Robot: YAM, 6 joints.
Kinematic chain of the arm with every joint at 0, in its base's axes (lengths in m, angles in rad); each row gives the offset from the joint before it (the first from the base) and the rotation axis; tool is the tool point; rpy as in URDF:
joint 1: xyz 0 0 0.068 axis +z
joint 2: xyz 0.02 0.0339 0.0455 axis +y
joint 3: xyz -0.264 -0.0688 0 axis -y
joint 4: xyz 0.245 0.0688 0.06 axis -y
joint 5: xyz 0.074 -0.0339 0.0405 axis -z
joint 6: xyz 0.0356 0 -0.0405 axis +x
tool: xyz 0 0 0 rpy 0 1.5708 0
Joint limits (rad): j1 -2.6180..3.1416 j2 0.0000..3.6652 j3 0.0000..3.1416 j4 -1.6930..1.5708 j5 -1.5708..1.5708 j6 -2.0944..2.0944
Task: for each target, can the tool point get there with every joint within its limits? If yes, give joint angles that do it. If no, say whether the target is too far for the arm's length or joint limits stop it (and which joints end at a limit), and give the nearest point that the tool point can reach.
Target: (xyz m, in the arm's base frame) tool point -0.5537 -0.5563 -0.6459
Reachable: no: too far | nearest point -0.3412 -0.3428 -0.2936 | short by 0.464 m
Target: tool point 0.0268 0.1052 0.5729
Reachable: yes | joints 1.0632 1.1191 2.0238 -0.9860 -0.8931 -0.5974
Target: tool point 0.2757 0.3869 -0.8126
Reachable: no: too far | nearest point 0.2019 0.2833 -0.3665 | short by 0.464 m
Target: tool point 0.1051 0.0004 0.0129
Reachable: yes | joints 0.2717 2.1806 0.3749 -0.5970 0.8971 0.0990
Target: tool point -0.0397 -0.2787 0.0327
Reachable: yes | joints -1.6320 2.1832 0.4434 1.2783 0.6857 1.6118
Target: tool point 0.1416 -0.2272 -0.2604
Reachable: yes | joints -0.9954 3.1927 1.3806 0.0972 0.1358 0.8545
